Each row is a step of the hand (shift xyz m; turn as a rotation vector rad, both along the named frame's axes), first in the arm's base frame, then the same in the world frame.
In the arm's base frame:
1: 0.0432 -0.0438 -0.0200 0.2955 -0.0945 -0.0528
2: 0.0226 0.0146 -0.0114 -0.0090 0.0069 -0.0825
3: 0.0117 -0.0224 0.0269 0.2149 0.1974 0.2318
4: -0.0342 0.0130 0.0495 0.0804 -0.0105 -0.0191
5: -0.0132 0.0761 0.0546 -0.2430 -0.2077 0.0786
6: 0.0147 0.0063 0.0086 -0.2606 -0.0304 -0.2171
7: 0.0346 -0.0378 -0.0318 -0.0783 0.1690 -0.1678
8: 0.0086 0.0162 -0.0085 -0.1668 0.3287 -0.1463
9: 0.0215 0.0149 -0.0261 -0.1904 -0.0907 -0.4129
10: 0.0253 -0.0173 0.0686 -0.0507 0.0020 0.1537
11: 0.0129 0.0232 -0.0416 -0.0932 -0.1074 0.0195
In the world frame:
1: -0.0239 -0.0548 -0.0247 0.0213 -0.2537 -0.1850
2: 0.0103 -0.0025 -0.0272 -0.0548 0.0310 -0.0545
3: 0.0087 -0.0300 0.0197 0.3641 -0.0666 -0.0430
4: 0.0281 0.0202 0.0509 0.0121 -0.0574 -0.0592
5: 0.0792 0.0482 0.0185 -0.1723 0.0030 0.2805
6: 0.0155 -0.0078 -0.0054 -0.2677 0.2094 0.0207
7: -0.0315 -0.0419 -0.0298 -0.0382 0.2109 -0.1300
8: 0.0078 0.0074 -0.0171 0.0414 0.3762 -0.1184
9: 0.0002 0.0020 -0.0369 -0.4099 0.1677 -0.1372
10: 0.0454 -0.0459 0.0385 0.0850 -0.0015 0.1377
11: -0.0085 0.0174 -0.0454 -0.0906 -0.0154 0.1102

